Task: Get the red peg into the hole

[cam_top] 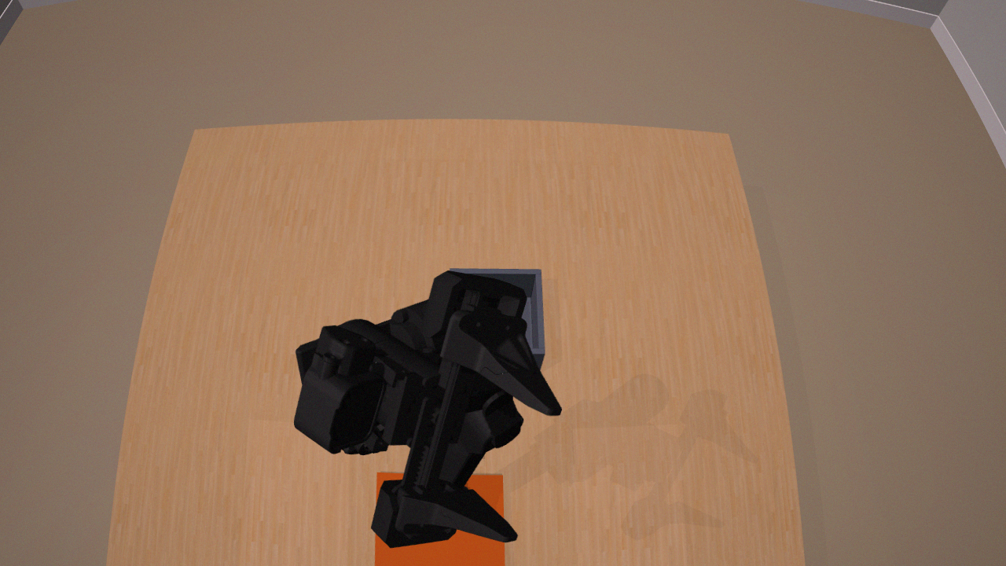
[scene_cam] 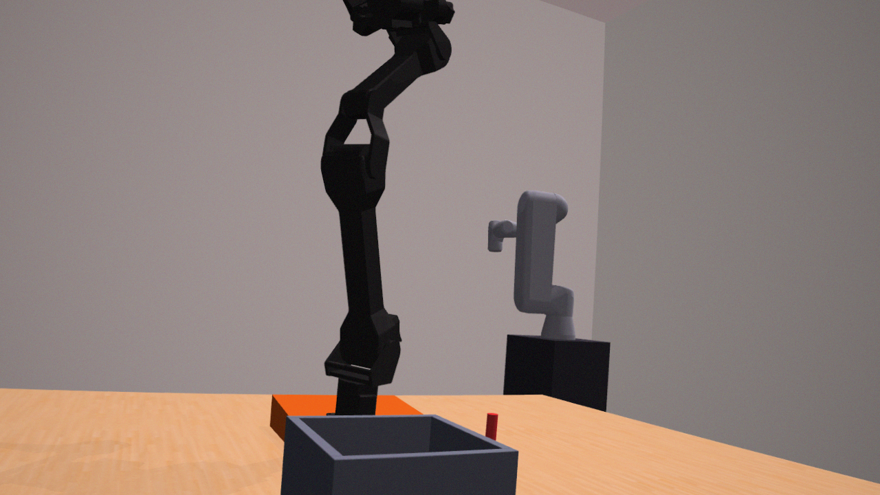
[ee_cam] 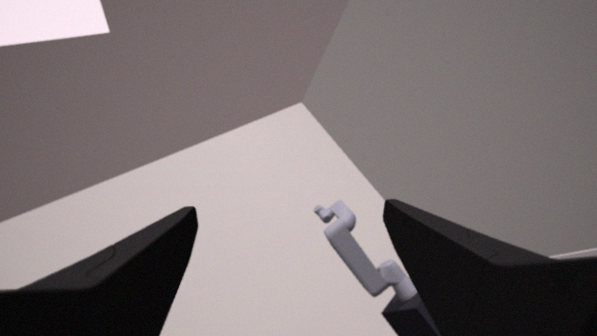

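Right now my gripper tip is 720 mm above the red peg, 280 mm short of it and 170 mm to the right of it. The rest, counted from my gripper tip: dark box: 740 mm below, 420 mm ahead, 50 mm to the right; then grey plate: 720 mm below, 420 mm ahead, 50 mm to the right.
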